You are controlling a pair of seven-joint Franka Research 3 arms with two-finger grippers.
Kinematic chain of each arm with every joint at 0, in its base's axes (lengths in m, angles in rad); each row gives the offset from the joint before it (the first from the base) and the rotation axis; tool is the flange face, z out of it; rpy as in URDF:
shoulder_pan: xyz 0 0 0.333 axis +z
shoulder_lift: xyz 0 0 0 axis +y
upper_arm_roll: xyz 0 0 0.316 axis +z
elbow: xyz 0.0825 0 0 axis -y
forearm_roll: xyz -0.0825 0 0.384 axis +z
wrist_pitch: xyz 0 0 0 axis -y
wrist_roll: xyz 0.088 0 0 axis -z
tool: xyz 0 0 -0.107 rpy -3.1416 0 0
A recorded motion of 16 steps. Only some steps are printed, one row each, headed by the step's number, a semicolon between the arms.
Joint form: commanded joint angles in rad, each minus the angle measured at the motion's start. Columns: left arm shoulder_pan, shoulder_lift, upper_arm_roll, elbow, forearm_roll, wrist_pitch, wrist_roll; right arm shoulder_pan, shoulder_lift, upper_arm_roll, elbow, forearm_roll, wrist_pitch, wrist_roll.
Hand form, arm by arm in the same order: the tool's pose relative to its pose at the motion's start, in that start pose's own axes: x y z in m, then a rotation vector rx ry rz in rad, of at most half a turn. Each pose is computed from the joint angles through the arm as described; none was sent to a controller.
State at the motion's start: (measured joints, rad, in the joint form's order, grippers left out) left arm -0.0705 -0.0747 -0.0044 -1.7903 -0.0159 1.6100 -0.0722; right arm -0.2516 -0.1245 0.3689 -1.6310 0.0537 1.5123 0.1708
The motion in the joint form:
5: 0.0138 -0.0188 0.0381 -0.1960 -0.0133 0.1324 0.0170; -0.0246 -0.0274 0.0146 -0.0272 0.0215 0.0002 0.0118
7: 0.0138 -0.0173 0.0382 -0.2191 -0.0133 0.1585 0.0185; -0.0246 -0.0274 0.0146 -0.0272 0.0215 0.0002 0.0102
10: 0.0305 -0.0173 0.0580 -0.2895 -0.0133 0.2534 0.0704; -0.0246 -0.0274 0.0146 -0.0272 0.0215 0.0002 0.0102
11: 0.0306 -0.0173 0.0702 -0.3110 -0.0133 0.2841 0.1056; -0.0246 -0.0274 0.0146 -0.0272 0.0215 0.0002 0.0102
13: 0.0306 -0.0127 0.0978 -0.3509 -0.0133 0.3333 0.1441; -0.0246 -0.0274 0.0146 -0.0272 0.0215 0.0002 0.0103
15: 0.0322 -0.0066 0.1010 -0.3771 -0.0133 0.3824 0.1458; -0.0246 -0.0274 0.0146 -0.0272 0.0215 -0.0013 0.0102
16: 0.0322 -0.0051 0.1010 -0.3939 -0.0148 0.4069 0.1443; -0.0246 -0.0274 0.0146 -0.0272 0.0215 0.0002 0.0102
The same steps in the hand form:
5: -0.0037 -0.0276 0.0723 -0.0200 -0.0450 -0.0392; -0.0077 0.0009 0.0003 0.0091 -0.0037 0.0221
7: -0.0032 -0.0278 0.0819 -0.0199 -0.0435 -0.0386; -0.0077 0.0009 0.0003 0.0091 -0.0037 0.0205
10: -0.0022 -0.0472 0.1073 -0.0267 -0.0178 -0.0249; -0.0077 0.0009 0.0003 0.0091 -0.0037 0.0205
11: -0.0022 -0.0537 0.1149 -0.0290 -0.0079 -0.0024; -0.0077 0.0009 0.0003 0.0091 -0.0037 0.0205
13: -0.0032 -0.0680 0.1319 -0.0335 -0.0021 0.0076; -0.0077 0.0009 0.0003 0.0091 -0.0037 0.0206
15: -0.0019 -0.0706 0.1430 -0.0321 0.0148 0.0033; -0.0079 0.0009 0.0005 0.0089 -0.0052 0.0205
16: -0.0022 -0.0706 0.1495 -0.0327 0.0210 0.0006; -0.0077 0.0009 0.0003 0.0091 -0.0037 0.0205

